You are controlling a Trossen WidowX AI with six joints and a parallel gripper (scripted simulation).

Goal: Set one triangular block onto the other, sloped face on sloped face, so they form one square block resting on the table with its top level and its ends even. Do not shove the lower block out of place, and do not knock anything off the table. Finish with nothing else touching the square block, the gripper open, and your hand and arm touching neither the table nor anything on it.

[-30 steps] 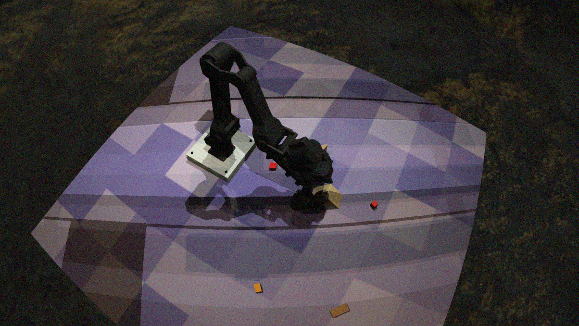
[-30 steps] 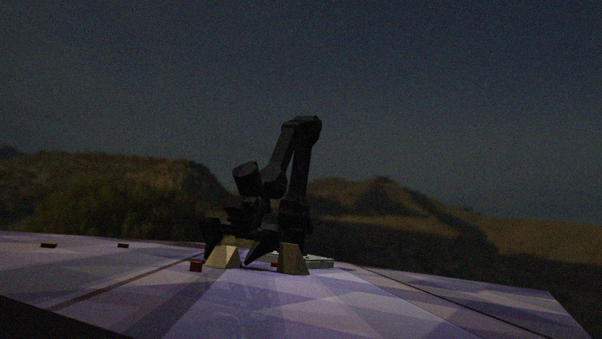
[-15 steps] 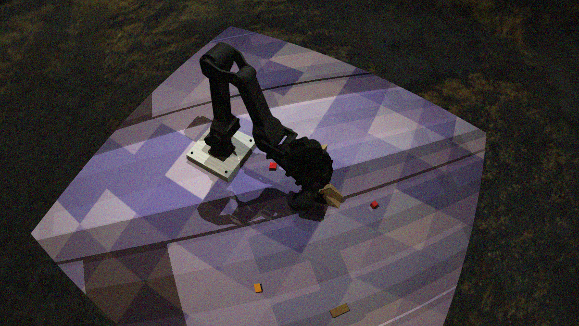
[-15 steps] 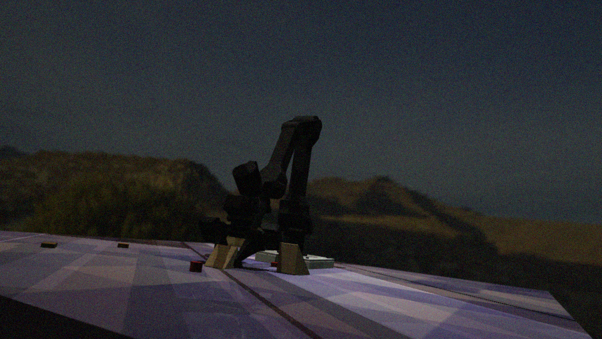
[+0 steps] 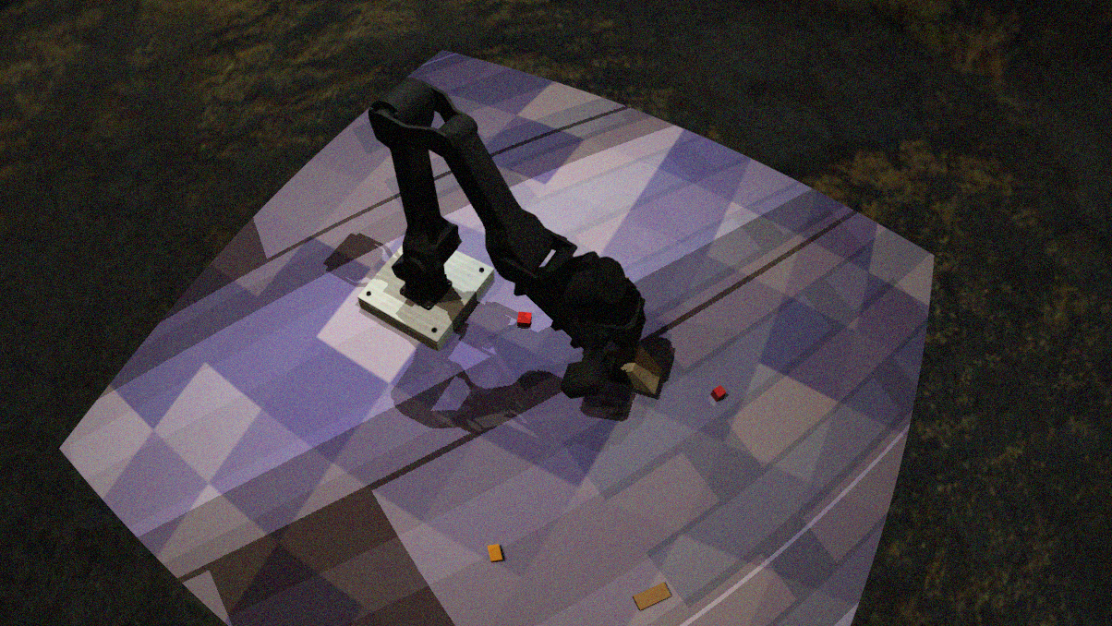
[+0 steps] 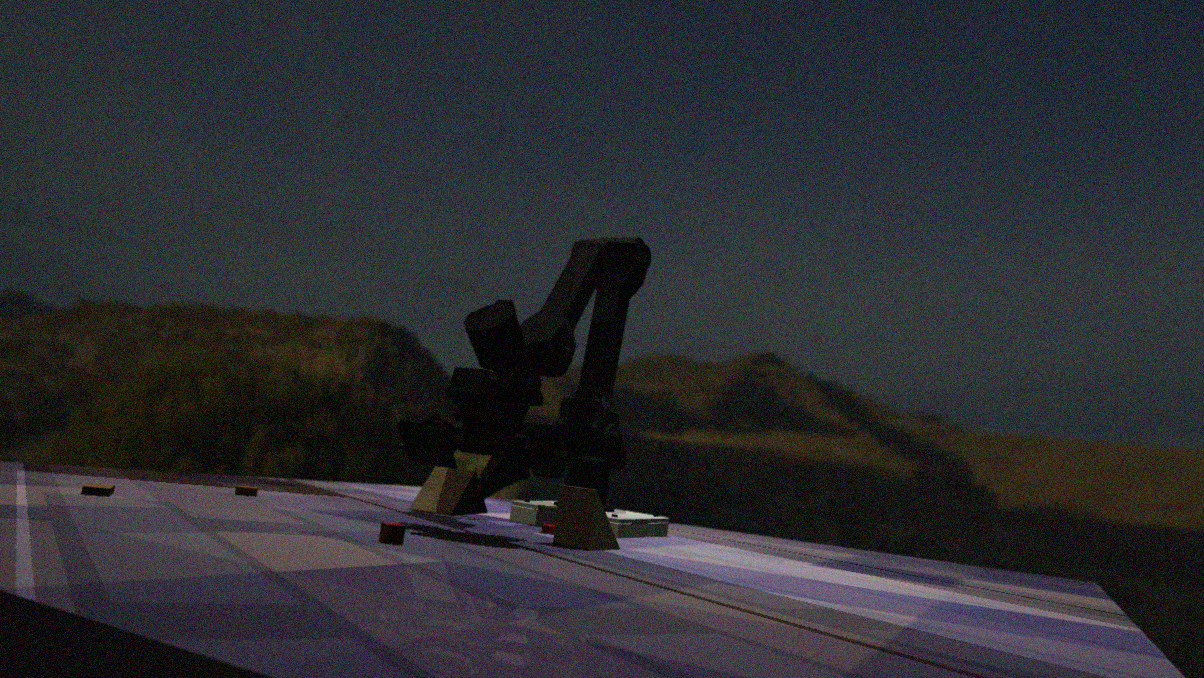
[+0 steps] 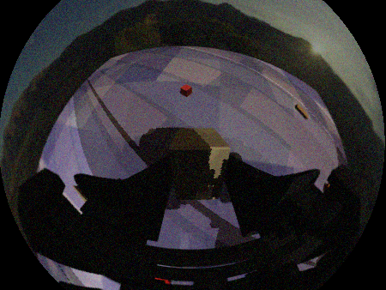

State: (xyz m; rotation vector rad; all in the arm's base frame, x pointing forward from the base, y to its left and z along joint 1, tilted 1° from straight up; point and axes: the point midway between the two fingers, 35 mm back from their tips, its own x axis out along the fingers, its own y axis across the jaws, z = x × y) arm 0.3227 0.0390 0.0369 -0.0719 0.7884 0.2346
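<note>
Now: gripper tip 13 cm short of the small red cube, 5 cm to the right of it and 3 cm above it. The rest, counted from my gripper tip: orange block: 34 cm to the right, 3 cm below, 2 cm behind; then flat tan block: 29 cm to the right, 20 cm ahead, 3 cm below.
</note>
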